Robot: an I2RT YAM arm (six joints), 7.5 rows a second.
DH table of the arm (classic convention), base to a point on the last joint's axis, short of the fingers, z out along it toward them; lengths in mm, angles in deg. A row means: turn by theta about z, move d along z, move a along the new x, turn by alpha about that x. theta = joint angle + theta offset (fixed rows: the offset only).
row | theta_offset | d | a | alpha
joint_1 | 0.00 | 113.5 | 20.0 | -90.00
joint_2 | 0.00 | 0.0 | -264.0 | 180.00
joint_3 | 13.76 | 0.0 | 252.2 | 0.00
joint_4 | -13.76 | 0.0 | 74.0 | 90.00
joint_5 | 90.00 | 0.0 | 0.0 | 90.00
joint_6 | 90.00 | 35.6 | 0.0 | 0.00
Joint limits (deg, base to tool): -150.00..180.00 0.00..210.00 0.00..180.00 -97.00..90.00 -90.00..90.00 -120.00..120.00
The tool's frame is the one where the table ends.
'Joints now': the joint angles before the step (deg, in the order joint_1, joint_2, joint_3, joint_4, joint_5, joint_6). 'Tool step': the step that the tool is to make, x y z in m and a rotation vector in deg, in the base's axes. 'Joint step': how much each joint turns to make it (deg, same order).
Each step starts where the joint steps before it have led.
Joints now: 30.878 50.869 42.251 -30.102 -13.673 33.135
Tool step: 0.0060 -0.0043 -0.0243 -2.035 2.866 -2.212
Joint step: -1.942 1.672 -3.779 1.933 0.423 -0.081
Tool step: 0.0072 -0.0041 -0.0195 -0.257 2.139 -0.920
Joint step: -2.338 2.205 -2.976 3.065 -1.559 -0.425
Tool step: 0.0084 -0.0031 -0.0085 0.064 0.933 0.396
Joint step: -2.219 2.478 -0.608 1.837 -2.175 -1.584
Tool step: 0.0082 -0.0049 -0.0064 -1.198 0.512 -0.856
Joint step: -2.215 2.273 -0.046 0.881 -0.289 -1.678
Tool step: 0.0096 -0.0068 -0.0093 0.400 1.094 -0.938
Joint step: -2.968 2.760 -0.554 2.105 -1.930 -1.040
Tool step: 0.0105 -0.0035 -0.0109 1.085 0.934 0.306
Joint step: -2.137 3.674 -0.492 3.255 -2.605 -1.028
